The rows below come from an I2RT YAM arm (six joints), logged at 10 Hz.
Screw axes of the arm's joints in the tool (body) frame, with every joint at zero. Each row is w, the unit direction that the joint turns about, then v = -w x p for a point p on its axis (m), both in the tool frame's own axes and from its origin. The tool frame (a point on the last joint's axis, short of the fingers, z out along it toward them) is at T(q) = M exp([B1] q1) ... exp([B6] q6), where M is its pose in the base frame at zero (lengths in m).
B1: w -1 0 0 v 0 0.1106 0
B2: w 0 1 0 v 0.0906 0 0.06
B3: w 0 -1 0 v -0.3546 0 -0.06
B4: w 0 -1 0 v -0.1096 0 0
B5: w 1 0 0 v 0 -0.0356 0
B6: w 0 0 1 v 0 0 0
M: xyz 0.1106 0 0.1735 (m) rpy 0 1.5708 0 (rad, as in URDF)
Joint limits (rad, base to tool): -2.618..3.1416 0..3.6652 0..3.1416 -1.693..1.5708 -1.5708..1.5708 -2.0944..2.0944
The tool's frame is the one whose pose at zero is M.
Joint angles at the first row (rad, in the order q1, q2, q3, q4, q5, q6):
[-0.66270 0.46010 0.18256 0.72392 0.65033 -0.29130]
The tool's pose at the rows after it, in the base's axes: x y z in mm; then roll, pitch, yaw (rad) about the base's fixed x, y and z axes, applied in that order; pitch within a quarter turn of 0, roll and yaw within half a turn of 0:
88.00 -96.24 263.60 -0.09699 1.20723 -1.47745
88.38 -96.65 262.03 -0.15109 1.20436 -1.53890
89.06 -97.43 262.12 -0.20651 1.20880 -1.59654
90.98 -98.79 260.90 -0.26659 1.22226 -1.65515
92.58 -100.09 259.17 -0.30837 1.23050 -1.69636
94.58 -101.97 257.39 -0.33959 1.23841 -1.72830
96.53 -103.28 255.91 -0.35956 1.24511 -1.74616
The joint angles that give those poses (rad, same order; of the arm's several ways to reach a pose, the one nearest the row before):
[-0.66269 0.47704 0.17029 0.76997 0.65653 -0.33273]
[-0.66272 0.48474 0.16414 0.78538 0.65957 -0.35579]
[-0.66422 0.48930 0.16872 0.77465 0.65961 -0.36812]
[-0.66273 0.50154 0.17333 0.75934 0.66263 -0.37120]
[-0.66271 0.51537 0.17332 0.75780 0.66417 -0.37275]
[-0.66422 0.53684 0.17335 0.76542 0.66573 -0.37122]
[-0.66269 0.55532 0.17333 0.77316 0.66727 -0.36816]

